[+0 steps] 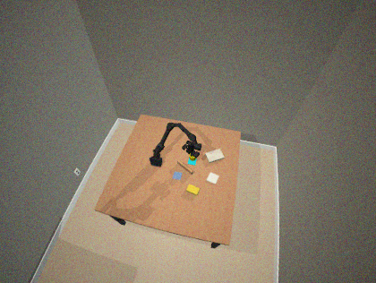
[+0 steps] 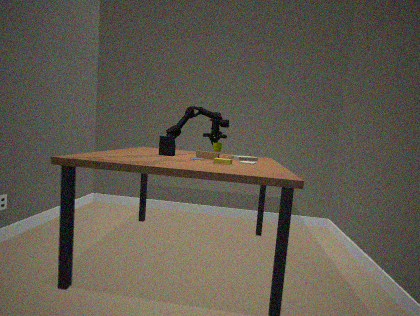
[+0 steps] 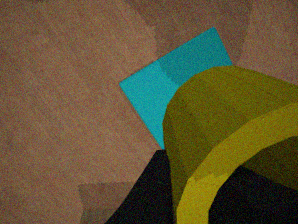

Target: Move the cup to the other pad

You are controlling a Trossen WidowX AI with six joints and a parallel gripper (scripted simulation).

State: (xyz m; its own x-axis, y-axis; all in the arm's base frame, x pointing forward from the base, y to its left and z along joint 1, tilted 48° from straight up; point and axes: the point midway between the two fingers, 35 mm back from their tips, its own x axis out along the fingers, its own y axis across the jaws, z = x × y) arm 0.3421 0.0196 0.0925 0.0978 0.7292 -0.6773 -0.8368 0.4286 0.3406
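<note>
My gripper tip is now 10 cm above the cyan pad, 2 cm to the left of it and 2 cm short of it. From my gripper tip the other things lie so: yellow cup 2 cm to the right, 2 cm ahead; blue pad 20 cm to the right, 11 cm behind, 10 cm below; thin wooden stick 11 cm to the right, 7 cm below, 5 cm behind.
</note>
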